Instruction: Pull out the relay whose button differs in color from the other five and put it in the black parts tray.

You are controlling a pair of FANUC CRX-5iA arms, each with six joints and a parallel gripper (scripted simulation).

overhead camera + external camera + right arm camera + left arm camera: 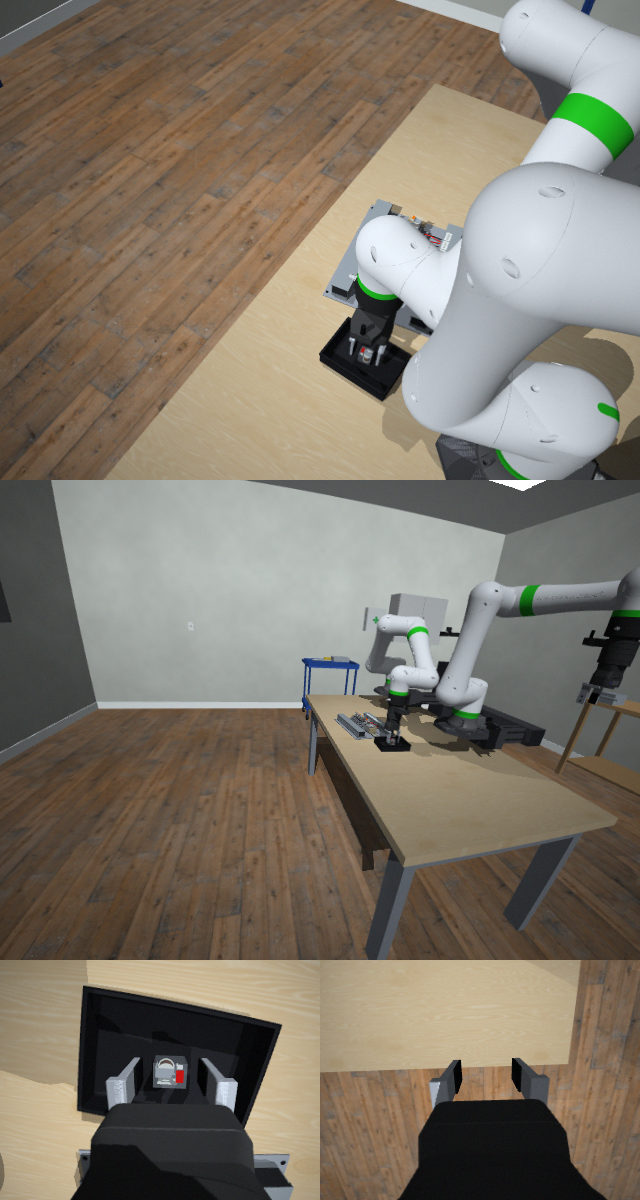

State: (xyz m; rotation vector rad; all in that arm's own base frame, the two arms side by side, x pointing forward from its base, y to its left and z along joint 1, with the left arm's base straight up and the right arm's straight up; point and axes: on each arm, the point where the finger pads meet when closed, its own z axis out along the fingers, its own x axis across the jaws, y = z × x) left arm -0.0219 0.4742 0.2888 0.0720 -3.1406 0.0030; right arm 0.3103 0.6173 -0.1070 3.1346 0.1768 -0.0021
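Right now the red-button relay is 20 mm below my right hand. Round my right hand: orange-button relay: 40 mm ahead, 230 mm to the right; relay panel: 40 mm ahead, 270 mm to the right, 20 mm below; black parts tray: 30 mm below.
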